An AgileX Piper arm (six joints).
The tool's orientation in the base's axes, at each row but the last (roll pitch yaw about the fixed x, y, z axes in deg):
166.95, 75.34, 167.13
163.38, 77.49, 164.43
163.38, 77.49, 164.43
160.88, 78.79, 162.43
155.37, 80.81, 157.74
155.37, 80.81, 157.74
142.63, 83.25, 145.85
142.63, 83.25, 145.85
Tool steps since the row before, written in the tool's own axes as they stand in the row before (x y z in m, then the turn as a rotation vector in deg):
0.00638, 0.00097, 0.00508, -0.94, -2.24, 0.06
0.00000, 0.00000, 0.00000, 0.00, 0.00, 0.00
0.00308, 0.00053, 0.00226, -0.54, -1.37, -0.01
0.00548, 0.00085, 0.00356, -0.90, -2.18, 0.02
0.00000, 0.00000, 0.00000, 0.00, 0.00, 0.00
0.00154, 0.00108, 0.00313, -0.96, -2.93, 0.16
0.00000, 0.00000, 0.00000, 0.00, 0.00, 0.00
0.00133, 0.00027, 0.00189, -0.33, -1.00, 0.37
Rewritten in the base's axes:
0.00335, 0.00138, -0.00737, 0.28, -2.29, 0.77
0.00000, 0.00000, 0.00000, 0.00, 0.00, 0.00
0.00156, 0.00076, -0.00344, 0.12, -1.40, 0.44
0.00246, 0.00129, -0.00598, 0.23, -2.23, 0.74
0.00000, 0.00000, 0.00000, 0.00, 0.00, 0.00
0.00283, 0.00131, -0.00190, 0.41, -2.97, 0.73
0.00000, 0.00000, 0.00000, 0.00, 0.00, 0.00
0.00173, 0.00047, -0.00148, 0.45, -1.00, 0.22

